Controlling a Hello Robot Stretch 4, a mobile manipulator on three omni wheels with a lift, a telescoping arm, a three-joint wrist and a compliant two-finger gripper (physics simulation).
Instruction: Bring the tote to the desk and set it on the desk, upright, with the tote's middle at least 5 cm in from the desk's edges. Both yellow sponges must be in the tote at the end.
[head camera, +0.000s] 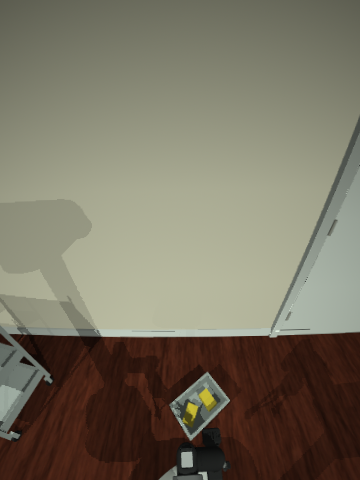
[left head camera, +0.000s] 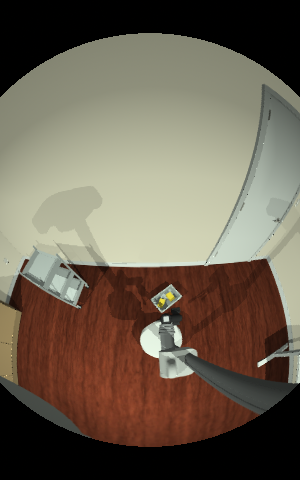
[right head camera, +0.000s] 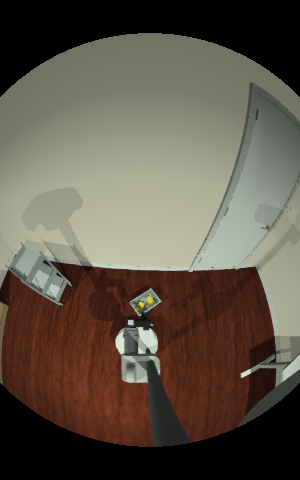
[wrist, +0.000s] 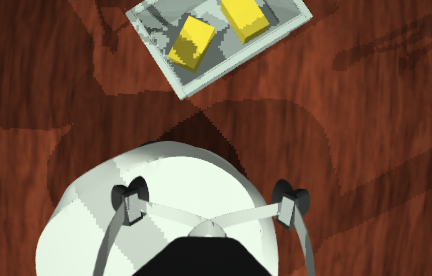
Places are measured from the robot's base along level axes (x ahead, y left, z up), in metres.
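Pixels of known places: gripper, fingertip midpoint: (wrist: 210, 194).
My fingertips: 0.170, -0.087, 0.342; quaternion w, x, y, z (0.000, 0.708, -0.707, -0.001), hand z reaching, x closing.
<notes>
Behind a point stands the place of what it marks, as x, y, z.
A grey tote (head camera: 210, 420) @(0.369, -0.141, 0.093) (left head camera: 171, 303) @(0.382, -0.145, 0.092) (right head camera: 151, 308) @(0.373, -0.150, 0.091) (wrist: 246, 57) @(0.370, -0.145, 0.089) stands upright on the floor, turned at an angle, ahead of my base. One yellow sponge (head camera: 190, 414) @(0.418, -0.035, 0.020) (left head camera: 162, 302) @(0.418, -0.053, 0.020) (right head camera: 141, 305) @(0.425, -0.053, 0.021) (wrist: 192, 42) @(0.420, -0.037, 0.021) and a second yellow sponge (head camera: 207, 399) @(0.488, -0.146, 0.021) (left head camera: 170, 296) @(0.483, -0.153, 0.020) (right head camera: 150, 300) @(0.484, -0.157, 0.021) (wrist: 246, 19) @(0.474, -0.151, 0.021) lie inside it. My gripper (wrist: 210, 194) @(0.170, -0.087, 0.342) points down, open and empty, above my base and short of the tote's near corner. Its fingers are hidden in the head views. A desk leg (left head camera: 274, 356) (right head camera: 255, 369) shows at the right; most of the desk is out of view.
My round white base (left head camera: 149, 340) @(-0.007, 0.111, 0.187) (right head camera: 120, 342) @(-0.006, 0.149, 0.187) (wrist: 65, 240) @(0.052, 0.145, 0.187) is below the arm. A grey three-shelf cart (head camera: 25, 400) @(0.483, 0.946, 0.119) (left head camera: 40, 267) @(0.550, 1.180, 0.635) (right head camera: 25, 262) @(0.557, 1.188, 0.635) stands at the left. The wall is behind the tote, with a door (head camera: 335, 280) @(0.878, -0.960, 0.608) (left head camera: 270, 190) @(0.874, -1.056, 1.218) (right head camera: 260, 185) @(0.875, -1.022, 1.314) at the right.
</notes>
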